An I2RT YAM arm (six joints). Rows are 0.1 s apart.
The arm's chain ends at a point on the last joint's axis. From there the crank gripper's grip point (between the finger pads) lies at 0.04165 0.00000 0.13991 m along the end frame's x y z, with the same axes.
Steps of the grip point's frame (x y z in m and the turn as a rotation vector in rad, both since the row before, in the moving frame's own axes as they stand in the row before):
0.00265 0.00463 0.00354 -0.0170 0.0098 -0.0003
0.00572 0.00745 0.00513 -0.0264 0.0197 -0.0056
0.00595 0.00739 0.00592 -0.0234 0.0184 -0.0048
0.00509 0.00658 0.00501 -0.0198 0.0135 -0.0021
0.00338 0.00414 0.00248 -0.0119 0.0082 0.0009
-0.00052 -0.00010 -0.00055 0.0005 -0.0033 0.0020
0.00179 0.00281 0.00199 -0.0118 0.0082 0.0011
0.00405 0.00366 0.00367 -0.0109 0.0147 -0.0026
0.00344 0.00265 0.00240 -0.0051 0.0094 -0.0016
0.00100 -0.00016 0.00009 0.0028 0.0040 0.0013
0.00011 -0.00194 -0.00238 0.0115 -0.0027 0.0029
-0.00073 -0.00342 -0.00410 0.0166 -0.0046 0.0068
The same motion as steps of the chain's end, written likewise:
0.00128 0.00227 0.00397 -0.0170 0.0098 -0.0003
0.00296 0.00401 0.00602 -0.0264 0.0197 -0.0056
0.00338 0.00433 0.00675 -0.0234 0.0184 -0.0048
0.00320 0.00391 0.00561 -0.0198 0.0135 -0.0021
0.00223 0.00244 0.00284 -0.0119 0.0082 0.0009
-0.00006 -0.00011 -0.00069 0.0005 -0.0033 0.0020
0.00065 0.00111 0.00235 -0.0118 0.0082 0.0011
0.00200 0.00225 0.00431 -0.0109 0.0147 -0.0026
0.00213 0.00201 0.00280 -0.0051 0.0094 -0.0016
0.00044 0.00018 0.00026 0.0028 0.0040 0.0013
0.00049 -0.00045 -0.00248 0.0115 -0.0027 0.0029
-0.00009 -0.00138 -0.00427 0.0166 -0.0046 0.0068

